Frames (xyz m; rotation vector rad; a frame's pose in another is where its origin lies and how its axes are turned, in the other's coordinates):
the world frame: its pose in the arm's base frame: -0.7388 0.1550 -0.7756 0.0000 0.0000 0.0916
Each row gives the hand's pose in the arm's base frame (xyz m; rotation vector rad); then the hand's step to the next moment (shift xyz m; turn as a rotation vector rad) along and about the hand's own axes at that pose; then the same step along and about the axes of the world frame.
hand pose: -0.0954 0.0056 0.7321 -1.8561 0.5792 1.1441
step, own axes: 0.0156 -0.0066 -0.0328 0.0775 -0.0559 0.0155
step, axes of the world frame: 0.0258 -0.0261 -0.0039 0.0743 0.0396 -0.0478
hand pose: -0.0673 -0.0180 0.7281 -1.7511 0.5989 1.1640
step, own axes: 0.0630 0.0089 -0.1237 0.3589 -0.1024 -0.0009
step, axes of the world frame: 0.0658 -0.1143 -0.0441 0.2425 0.0561 -0.2782
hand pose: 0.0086 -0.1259 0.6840 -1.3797 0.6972 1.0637
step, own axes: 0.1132 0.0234 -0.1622 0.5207 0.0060 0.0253
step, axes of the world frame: 0.0420 -0.1445 -0.1305 0.2096 0.1016 -0.4664
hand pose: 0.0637 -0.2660 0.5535 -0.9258 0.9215 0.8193
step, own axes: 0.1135 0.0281 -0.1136 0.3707 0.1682 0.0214
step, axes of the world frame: -0.0209 -0.0703 -0.1456 0.0124 0.1498 -0.3789
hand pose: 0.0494 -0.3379 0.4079 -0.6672 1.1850 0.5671
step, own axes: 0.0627 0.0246 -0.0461 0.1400 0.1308 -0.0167
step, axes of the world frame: -0.0306 -0.0107 -0.0749 -0.0563 0.0900 -0.1603
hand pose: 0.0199 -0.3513 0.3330 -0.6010 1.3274 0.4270
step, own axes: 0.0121 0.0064 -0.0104 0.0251 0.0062 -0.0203
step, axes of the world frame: -0.0096 -0.0013 -0.0142 -0.0151 -0.0078 -0.0282
